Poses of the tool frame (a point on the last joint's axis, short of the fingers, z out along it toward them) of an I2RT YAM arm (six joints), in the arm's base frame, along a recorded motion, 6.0 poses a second.
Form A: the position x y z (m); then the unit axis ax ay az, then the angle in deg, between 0 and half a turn.
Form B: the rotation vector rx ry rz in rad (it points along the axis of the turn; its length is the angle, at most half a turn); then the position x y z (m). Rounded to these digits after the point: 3 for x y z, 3 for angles.
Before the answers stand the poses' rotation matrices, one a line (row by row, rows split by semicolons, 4 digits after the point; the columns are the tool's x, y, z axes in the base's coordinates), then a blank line. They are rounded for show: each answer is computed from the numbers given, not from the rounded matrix.
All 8 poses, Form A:
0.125 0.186 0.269 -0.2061 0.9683 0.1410 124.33
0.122 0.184 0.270 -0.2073 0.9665 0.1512 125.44
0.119 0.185 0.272 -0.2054 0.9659 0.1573 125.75
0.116 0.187 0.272 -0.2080 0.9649 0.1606 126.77
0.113 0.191 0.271 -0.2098 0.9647 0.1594 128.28
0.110 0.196 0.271 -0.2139 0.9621 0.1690 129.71
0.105 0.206 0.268 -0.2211 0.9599 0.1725 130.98
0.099 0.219 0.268 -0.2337 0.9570 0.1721 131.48
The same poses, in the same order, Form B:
-0.4975 -0.4286 0.7542; -0.1957 0.9025 0.3837; -0.8451 0.0433 -0.5329
-0.5120 -0.4397 0.7379; -0.1934 0.8960 0.3998; -0.8370 0.0620 -0.5437
-0.5174 -0.4420 0.7327; -0.1867 0.8940 0.4074; -0.8351 0.0740 -0.5450
-0.5294 -0.4495 0.7195; -0.1922 0.8896 0.4143; -0.8263 0.0811 -0.5574
-0.5482 -0.4529 0.7031; -0.2026 0.8876 0.4137; -0.8114 0.0843 -0.5784
-0.5639 -0.4673 0.6809; -0.2073 0.8782 0.4310; -0.7994 0.1019 -0.5921
-0.5749 -0.4816 0.6615; -0.2212 0.8698 0.4411; -0.7878 0.1072 -0.6065
-0.5716 -0.5007 0.6501; -0.2428 0.8600 0.4488; -0.7838 0.0987 -0.6131

-0.447 2.101 0.306 0.125 0.186 0.269
-0.454 2.116 0.331 0.122 0.184 0.270
-0.451 2.120 0.345 0.119 0.185 0.272
-0.460 2.135 0.355 0.116 0.187 0.272
-0.470 2.160 0.357 0.113 0.191 0.271
-0.484 2.178 0.383 0.110 0.196 0.271
-0.505 2.194 0.394 0.105 0.206 0.268
-0.536 2.196 0.395 0.099 0.219 0.268

